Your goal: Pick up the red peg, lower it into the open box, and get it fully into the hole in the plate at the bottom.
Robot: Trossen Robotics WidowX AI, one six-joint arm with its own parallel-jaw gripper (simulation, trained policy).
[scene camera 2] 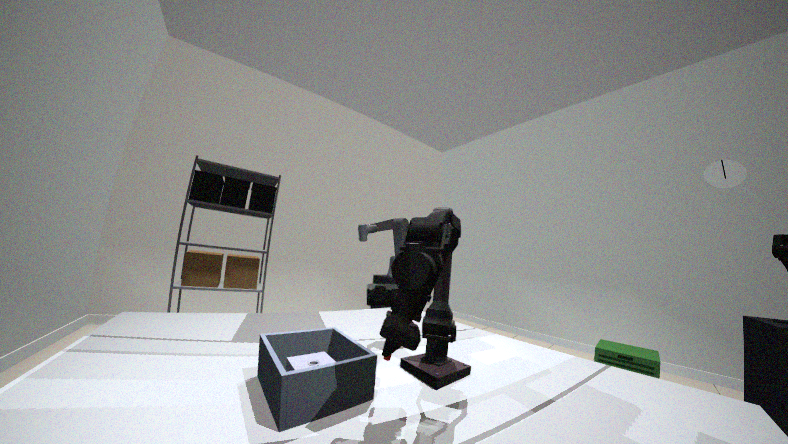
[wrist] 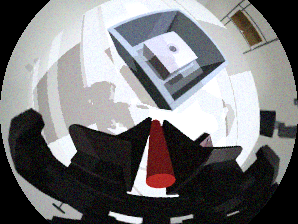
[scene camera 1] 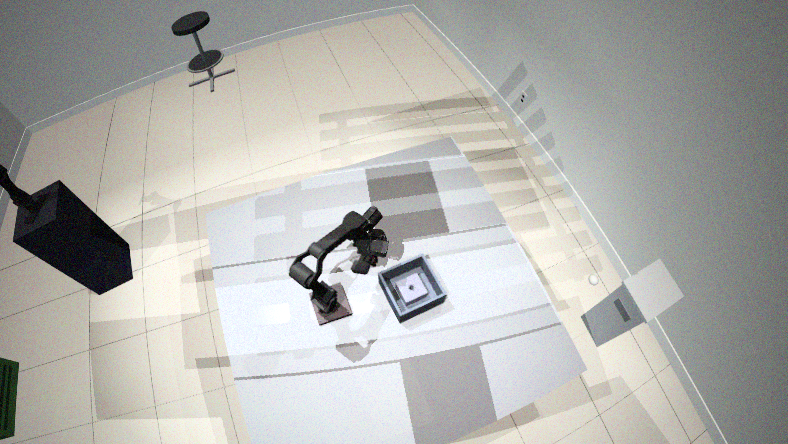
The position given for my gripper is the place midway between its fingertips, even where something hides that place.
Note:
In view: my gripper [scene camera 2: 384, 353], a grey box [wrist: 128, 37] and a red peg [wrist: 159, 171].
My gripper also shows in the wrist view [wrist: 156, 121] and in scene camera 1 [scene camera 1: 375, 264].

